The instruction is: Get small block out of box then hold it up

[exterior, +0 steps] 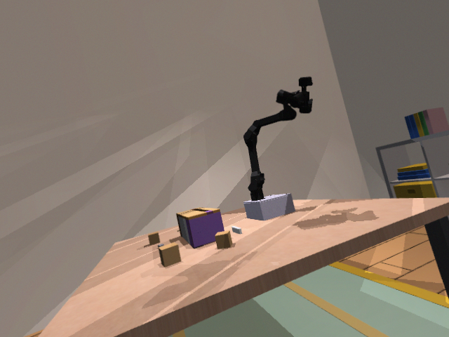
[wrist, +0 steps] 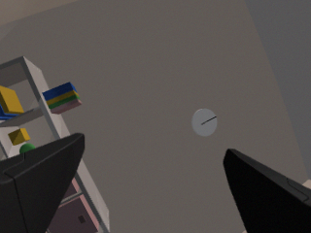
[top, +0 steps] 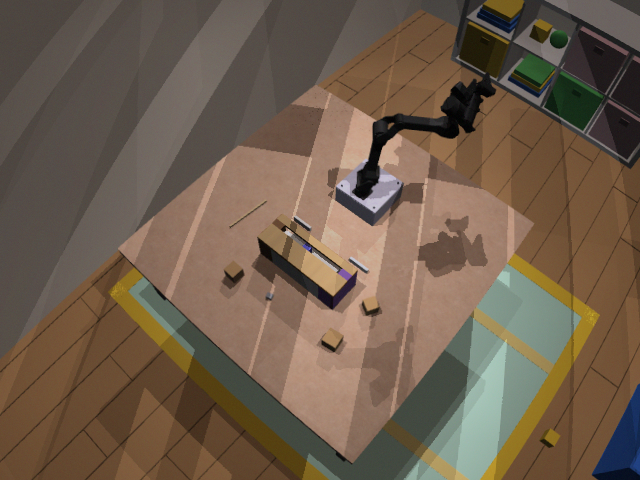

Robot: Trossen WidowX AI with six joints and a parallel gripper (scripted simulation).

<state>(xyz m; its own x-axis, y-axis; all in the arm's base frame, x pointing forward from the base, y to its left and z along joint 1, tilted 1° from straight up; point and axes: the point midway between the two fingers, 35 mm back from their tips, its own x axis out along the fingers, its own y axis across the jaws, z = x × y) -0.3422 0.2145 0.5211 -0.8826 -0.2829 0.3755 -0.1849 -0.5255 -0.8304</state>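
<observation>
Now: gripper tip 73 cm short of the blue block, 18 cm to the left of it and 55 cm above it. Also, from my gripper tip: thin stick (74 cm ahead, 52 cm to the right, 63 cm below); then grey piece (95 cm ahead, 18 cm to the right, 63 cm below); then tan-topped box (72 cm ahead, 16 cm to the right, 57 cm below).
</observation>
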